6 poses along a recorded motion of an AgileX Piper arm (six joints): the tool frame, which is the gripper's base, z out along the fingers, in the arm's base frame.
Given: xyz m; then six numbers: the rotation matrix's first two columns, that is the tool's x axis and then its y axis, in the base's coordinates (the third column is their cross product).
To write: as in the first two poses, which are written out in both.
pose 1, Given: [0.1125 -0.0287 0.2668 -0.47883 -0.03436 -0.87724 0.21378 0.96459 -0.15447]
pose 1, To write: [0.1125 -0.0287 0.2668 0.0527 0.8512 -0.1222 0.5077]
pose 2, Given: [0.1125 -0.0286 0.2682 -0.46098 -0.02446 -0.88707 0.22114 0.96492 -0.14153]
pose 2, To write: [0.1125 -0.0286 0.2682 0.0581 0.8464 -0.1190 0.5159]
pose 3, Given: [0.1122 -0.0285 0.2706 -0.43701 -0.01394 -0.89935 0.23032 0.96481 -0.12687]
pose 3, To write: [0.1122 -0.0285 0.2706 0.0644 0.8397 -0.1160 0.5266]
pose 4, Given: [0.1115 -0.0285 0.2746 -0.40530 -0.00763 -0.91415 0.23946 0.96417 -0.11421]
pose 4, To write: [0.1115 -0.0285 0.2746 0.0698 0.8304 -0.1142 0.5408]
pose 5, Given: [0.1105 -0.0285 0.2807 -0.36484 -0.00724 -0.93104 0.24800 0.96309 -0.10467]
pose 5, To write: [0.1105 -0.0285 0.2807 0.0736 0.8182 -0.1142 0.5587]
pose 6, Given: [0.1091 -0.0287 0.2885 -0.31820 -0.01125 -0.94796 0.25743 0.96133 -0.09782]
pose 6, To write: [0.1091 -0.0287 0.2885 0.0766 0.8035 -0.1160 0.5788]
